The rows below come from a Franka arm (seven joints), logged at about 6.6 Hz.
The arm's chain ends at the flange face. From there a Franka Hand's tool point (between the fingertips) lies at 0.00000 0.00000 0.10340 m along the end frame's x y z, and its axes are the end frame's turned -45 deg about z.
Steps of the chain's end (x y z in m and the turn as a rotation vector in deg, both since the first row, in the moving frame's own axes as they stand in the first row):
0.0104, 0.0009, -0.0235, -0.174, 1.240, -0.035
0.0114, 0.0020, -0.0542, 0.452, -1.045, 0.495
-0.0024, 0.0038, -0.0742, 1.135, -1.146, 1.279
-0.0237, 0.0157, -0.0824, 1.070, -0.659, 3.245
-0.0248, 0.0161, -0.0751, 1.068, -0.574, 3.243
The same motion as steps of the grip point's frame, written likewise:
0.0081, 0.0098, -0.0235, -1.000, 0.754, -0.035
0.0059, 0.0076, -0.0542, 1.059, -0.419, 0.495
-0.0044, -0.0019, -0.0742, 1.613, -0.008, 1.279
-0.0273, -0.0078, -0.0824, 1.223, 0.291, 3.245
-0.0282, -0.0082, -0.0751, 1.161, 0.349, 3.243

